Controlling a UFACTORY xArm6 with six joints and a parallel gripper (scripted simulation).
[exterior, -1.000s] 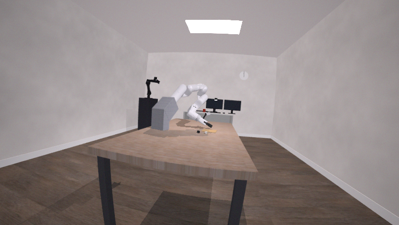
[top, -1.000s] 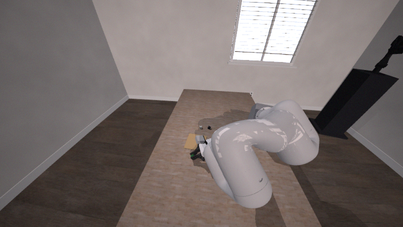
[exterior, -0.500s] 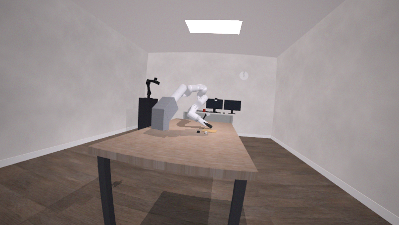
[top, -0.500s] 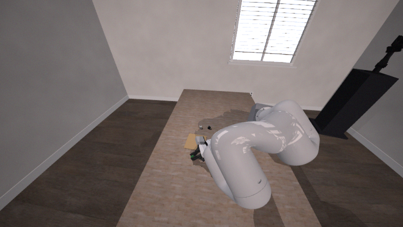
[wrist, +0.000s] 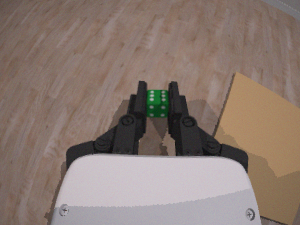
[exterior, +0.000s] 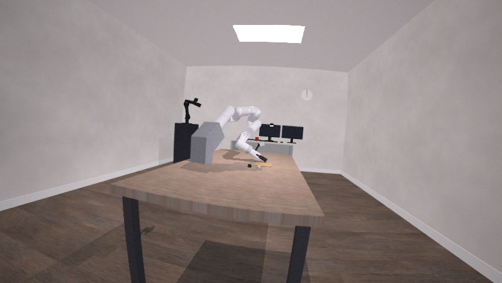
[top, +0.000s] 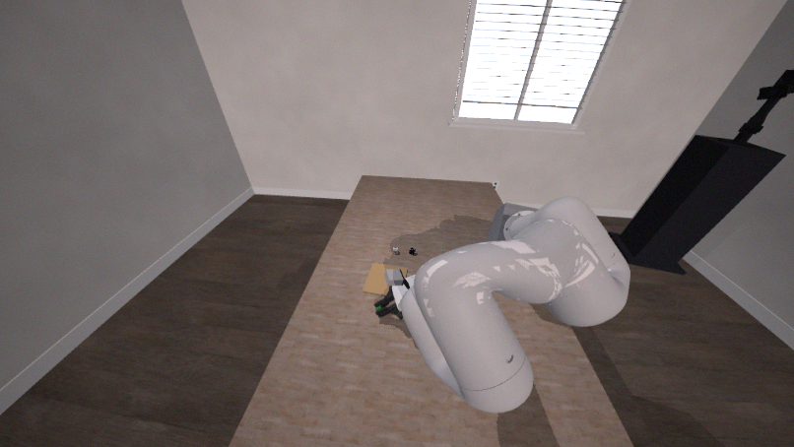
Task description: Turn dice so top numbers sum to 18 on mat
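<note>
My hand is 1 cm short of the green die and 1 cm above it. Also, from my hand: black die: 2 cm behind, 30 cm to the right, 1 cm below; mat: 4 cm ahead, 13 cm to the right, 2 cm below; white die: 5 cm ahead, 28 cm to the right, 1 cm below.
</note>
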